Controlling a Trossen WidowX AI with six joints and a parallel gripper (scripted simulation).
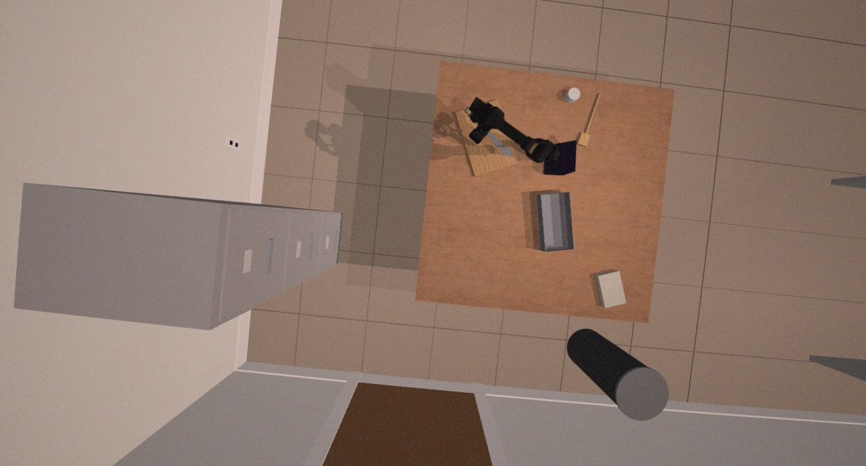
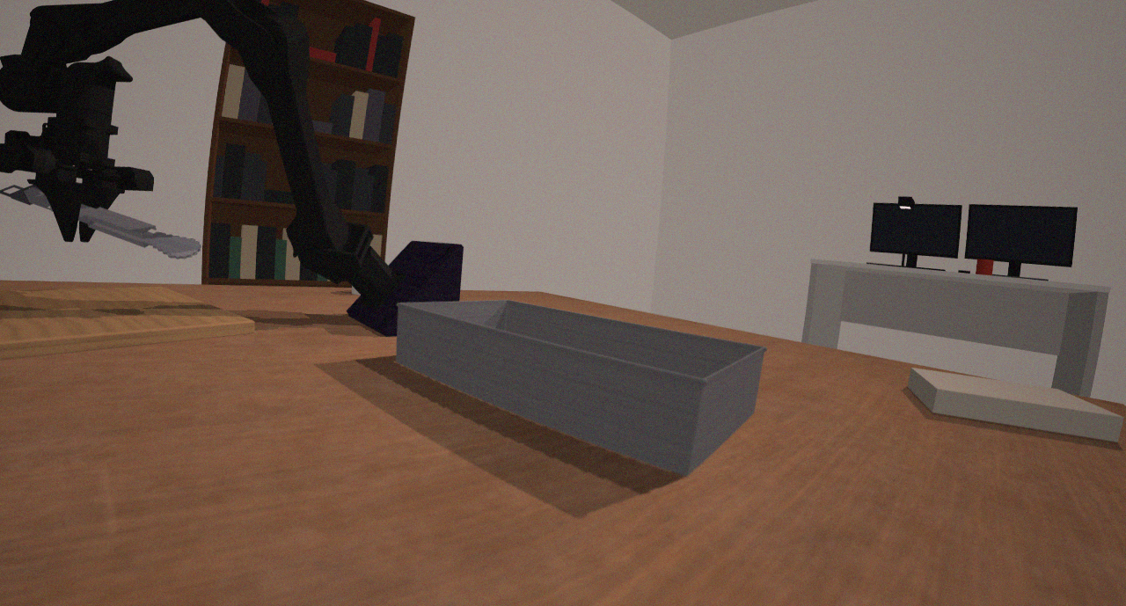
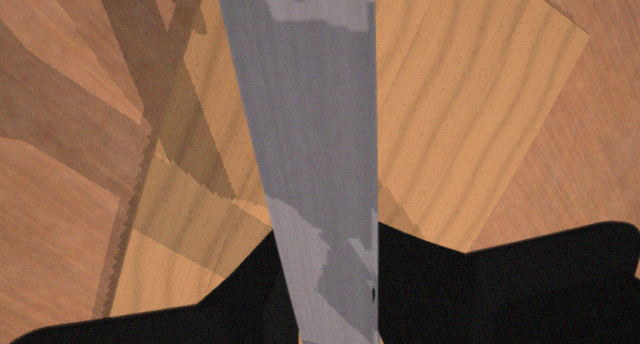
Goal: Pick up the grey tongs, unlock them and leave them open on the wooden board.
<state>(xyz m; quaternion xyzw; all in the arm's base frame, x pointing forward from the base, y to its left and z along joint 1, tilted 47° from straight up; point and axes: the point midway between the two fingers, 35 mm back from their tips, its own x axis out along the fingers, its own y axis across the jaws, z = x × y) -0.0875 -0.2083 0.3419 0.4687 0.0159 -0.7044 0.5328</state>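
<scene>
Right now my gripper tip is 10 mm short of the wooden board, 40 mm to the right of it and 80 mm above it. From my gripper tip the other things lie so: white cup (250 mm behind, 490 mm to the left, 70 mm below); grey roasting tin (440 mm ahead, 420 mm to the left, 60 mm below).
</scene>
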